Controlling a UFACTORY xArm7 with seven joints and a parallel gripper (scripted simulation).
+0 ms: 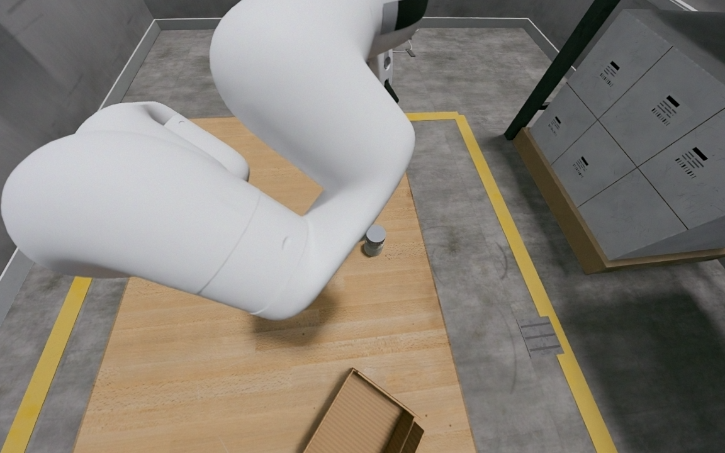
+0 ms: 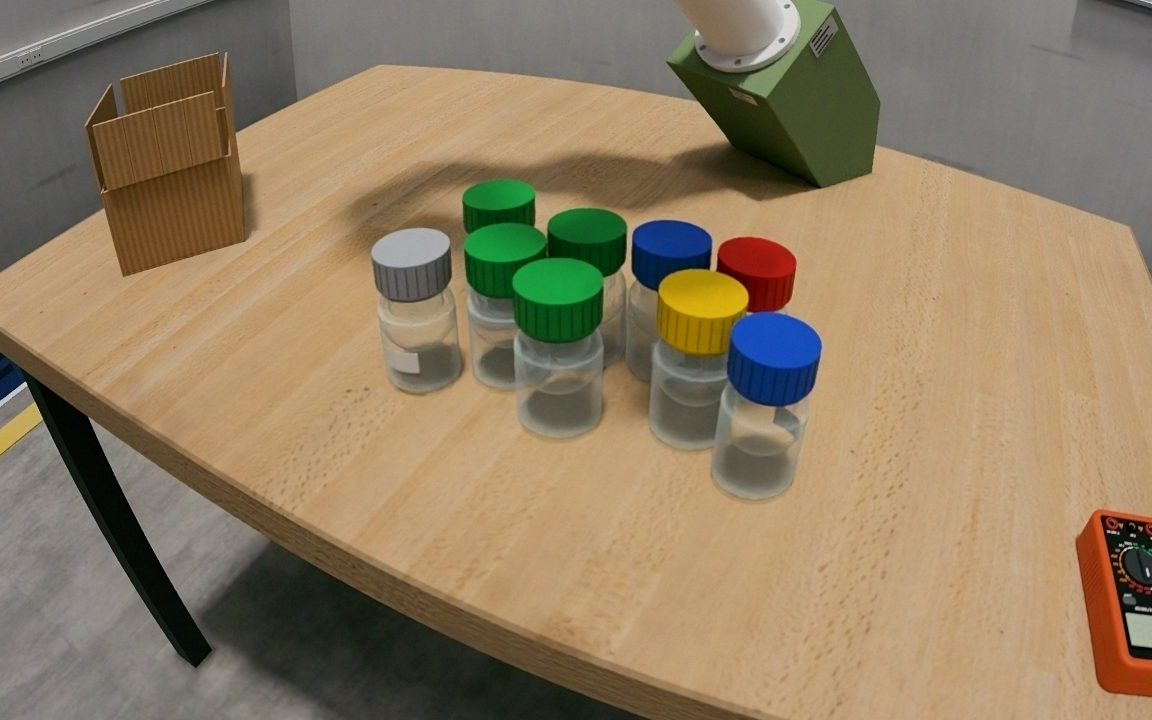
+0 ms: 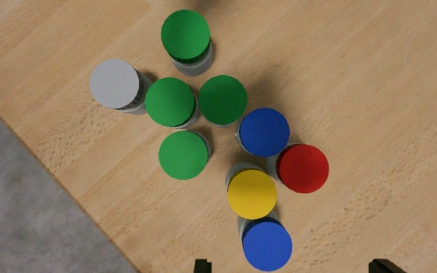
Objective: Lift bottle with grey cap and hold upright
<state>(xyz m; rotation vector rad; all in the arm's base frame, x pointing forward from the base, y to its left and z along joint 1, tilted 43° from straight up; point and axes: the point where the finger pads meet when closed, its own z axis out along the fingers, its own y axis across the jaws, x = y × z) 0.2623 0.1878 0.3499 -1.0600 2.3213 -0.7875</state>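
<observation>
The grey-capped bottle is 190 mm to the right of my hand and 290 mm below it. Round my hand: orange multimeter (90 mm ahead, 340 mm to the left, 320 mm below); then yellow-capped bottle (10 mm behind, 290 mm below); then red-capped bottle (70 mm behind, 30 mm to the left, 290 mm below).
</observation>
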